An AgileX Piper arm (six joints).
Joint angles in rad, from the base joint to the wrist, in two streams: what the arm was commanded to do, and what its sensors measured. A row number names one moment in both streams.
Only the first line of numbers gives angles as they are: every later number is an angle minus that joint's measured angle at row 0.
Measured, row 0: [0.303 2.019 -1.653 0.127 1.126 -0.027]
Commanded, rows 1 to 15: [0.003 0.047 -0.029 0.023 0.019 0.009]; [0.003 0.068 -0.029 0.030 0.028 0.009]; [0.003 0.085 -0.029 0.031 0.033 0.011]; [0.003 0.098 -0.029 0.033 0.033 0.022]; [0.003 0.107 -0.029 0.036 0.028 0.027]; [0.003 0.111 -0.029 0.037 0.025 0.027]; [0.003 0.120 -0.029 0.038 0.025 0.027]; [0.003 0.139 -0.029 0.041 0.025 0.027]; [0.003 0.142 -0.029 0.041 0.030 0.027]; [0.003 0.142 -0.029 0.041 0.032 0.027]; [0.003 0.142 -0.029 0.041 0.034 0.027]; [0.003 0.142 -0.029 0.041 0.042 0.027]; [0.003 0.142 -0.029 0.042 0.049 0.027]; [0.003 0.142 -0.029 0.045 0.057 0.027]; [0.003 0.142 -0.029 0.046 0.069 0.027]
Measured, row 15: [0.000 0.137 -0.024 0.039 0.045 0.027]
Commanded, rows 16 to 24: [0.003 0.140 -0.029 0.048 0.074 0.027]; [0.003 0.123 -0.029 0.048 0.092 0.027]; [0.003 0.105 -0.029 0.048 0.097 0.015]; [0.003 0.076 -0.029 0.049 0.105 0.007]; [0.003 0.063 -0.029 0.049 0.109 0.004]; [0.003 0.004 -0.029 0.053 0.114 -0.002]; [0.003 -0.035 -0.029 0.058 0.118 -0.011]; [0.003 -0.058 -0.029 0.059 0.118 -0.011]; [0.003 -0.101 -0.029 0.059 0.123 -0.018]
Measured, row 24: [0.000 -0.042 -0.024 0.052 0.081 0.005]
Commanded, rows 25 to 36: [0.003 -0.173 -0.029 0.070 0.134 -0.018]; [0.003 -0.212 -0.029 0.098 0.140 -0.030]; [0.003 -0.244 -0.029 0.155 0.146 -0.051]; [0.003 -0.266 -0.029 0.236 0.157 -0.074]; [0.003 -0.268 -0.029 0.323 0.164 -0.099]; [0.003 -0.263 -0.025 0.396 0.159 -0.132]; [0.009 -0.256 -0.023 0.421 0.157 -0.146]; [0.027 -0.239 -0.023 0.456 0.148 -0.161]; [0.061 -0.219 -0.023 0.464 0.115 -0.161]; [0.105 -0.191 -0.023 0.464 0.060 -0.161]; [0.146 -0.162 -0.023 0.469 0.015 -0.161]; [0.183 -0.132 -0.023 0.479 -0.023 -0.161]
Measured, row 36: [0.138 -0.168 -0.024 0.458 0.030 -0.143]
